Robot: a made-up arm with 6 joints.
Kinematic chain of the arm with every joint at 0, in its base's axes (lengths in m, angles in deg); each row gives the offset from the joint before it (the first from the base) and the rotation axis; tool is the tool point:
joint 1: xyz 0 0 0.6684 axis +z
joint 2: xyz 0.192 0 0 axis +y
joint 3: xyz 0 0 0.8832 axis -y
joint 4: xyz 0 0 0.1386 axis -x
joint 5: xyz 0.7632 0 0 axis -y
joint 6: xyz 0.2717 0 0 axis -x
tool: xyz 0 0 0
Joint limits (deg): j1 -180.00..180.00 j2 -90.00..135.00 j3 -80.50..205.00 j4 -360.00..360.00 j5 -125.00..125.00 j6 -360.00..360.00
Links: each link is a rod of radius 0.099 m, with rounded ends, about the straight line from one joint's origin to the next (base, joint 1, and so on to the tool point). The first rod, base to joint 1, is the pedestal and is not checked.
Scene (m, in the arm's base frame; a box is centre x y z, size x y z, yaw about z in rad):
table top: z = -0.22
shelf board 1: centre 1 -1.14 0.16 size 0.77 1.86 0.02 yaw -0.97
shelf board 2: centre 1 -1.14 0.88 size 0.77 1.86 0.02 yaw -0.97
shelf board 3: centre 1 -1.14 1.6 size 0.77 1.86 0.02 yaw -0.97
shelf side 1: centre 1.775 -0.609 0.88 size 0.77 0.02 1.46 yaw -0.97
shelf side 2: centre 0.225 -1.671 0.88 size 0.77 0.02 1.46 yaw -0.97
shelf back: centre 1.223 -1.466 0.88 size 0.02 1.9 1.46 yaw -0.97
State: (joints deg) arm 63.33 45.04 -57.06 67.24 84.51 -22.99
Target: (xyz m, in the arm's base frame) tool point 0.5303 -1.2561 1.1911
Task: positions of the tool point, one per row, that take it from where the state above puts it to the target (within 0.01 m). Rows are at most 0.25 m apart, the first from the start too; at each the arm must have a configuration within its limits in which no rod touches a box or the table.
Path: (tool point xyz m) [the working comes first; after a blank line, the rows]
Joints at the target: -74.25 22.96 -20.38 38.84 83.65 -22.99
Straight joint move there: touches shelf board 2.

1: 0.3915 0.8661 0.5865
2: 0.5826 0.7578 0.7053
3: 0.7281 0.5955 0.8218
4: 0.8136 0.3999 0.9331
5: 0.8336 0.1944 1.0364
6: 0.7913 0.0017 1.1300
7: 0.6971 -0.1587 1.2128
8: 0.7708 -0.2967 1.2214
9: 0.8147 -0.4664 1.2281
10: 0.8183 -0.6597 1.2307
11: 0.7736 -0.8652 1.2266
12: 0.6772 -1.0689 1.2141
13: 0.5302 -1.2562 1.1910

